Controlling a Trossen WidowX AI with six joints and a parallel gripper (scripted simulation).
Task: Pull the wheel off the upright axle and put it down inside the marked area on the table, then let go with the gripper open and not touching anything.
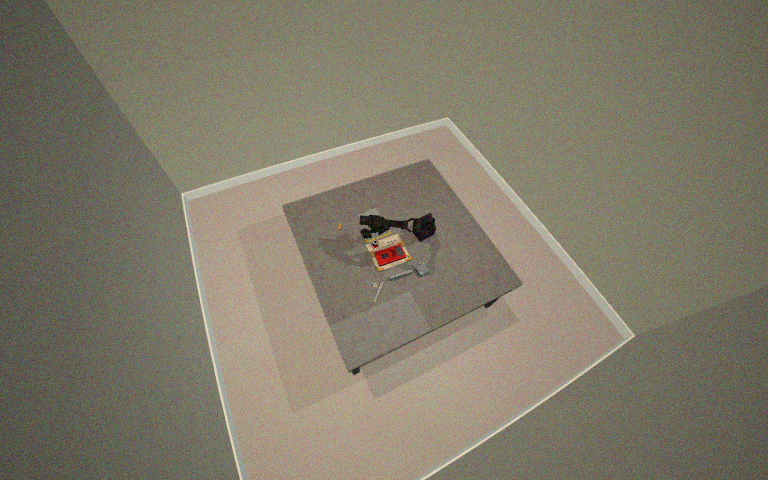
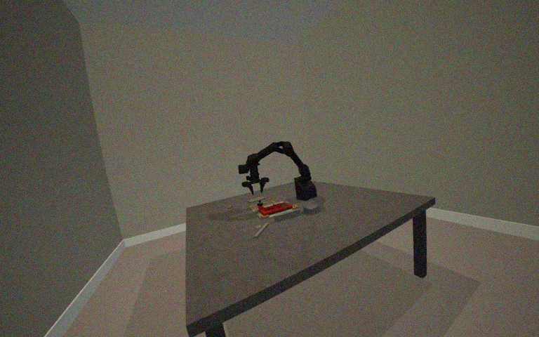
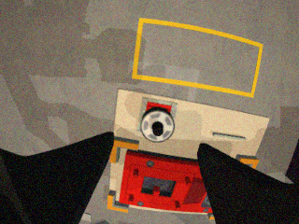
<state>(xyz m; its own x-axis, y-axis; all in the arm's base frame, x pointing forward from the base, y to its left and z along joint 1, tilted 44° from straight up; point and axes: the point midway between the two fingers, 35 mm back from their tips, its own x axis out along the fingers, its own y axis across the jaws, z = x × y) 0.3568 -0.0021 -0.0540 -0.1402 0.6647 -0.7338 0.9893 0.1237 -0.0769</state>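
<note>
The wheel lies 70 mm below my gripper tip and 10 mm to the left of it. Round my gripper tip: base plate 110 mm to the left, 100 mm below, 60 mm behind; grey block 310 mm to the left, 220 mm behind, 90 mm below; small orange piece 230 mm to the right, 170 mm ahead, 110 mm below.
</note>
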